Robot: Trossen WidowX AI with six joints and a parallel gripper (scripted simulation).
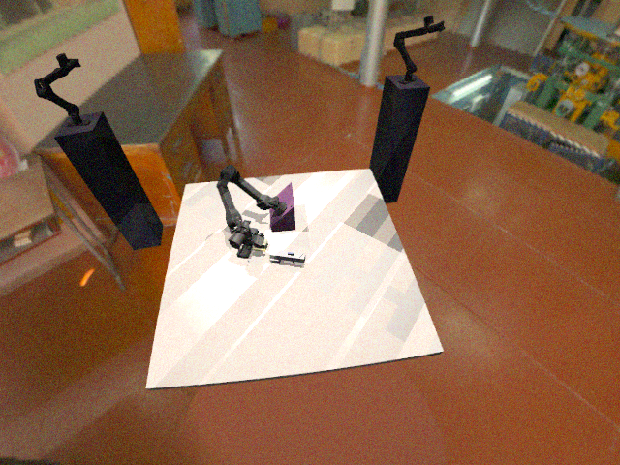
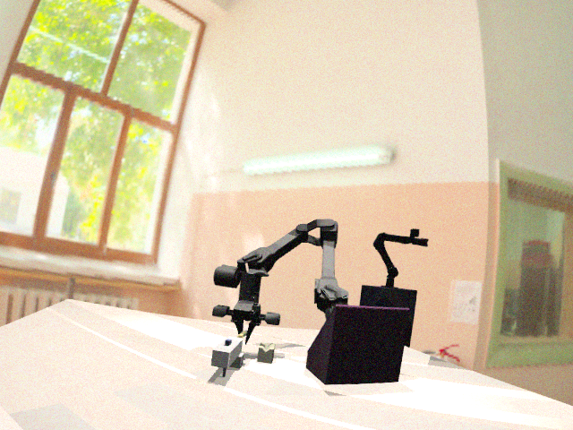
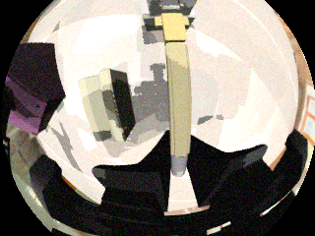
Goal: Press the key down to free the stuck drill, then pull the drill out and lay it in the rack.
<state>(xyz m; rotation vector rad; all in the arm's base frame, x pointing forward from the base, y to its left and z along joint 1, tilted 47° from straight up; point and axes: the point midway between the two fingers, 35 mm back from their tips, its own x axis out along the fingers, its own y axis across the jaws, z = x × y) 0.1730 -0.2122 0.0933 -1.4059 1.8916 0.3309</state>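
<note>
Right now my gripper tip is 4 cm to the right of the pale yellow drill, 4 cm below it and 2 cm short of it. The rest, counted from my gripper tip: blue key: 21 cm to the left, 10 cm ahead, 3 cm above; then olive rack: 6 cm to the left, 5 cm behind, 1 cm below.
</note>
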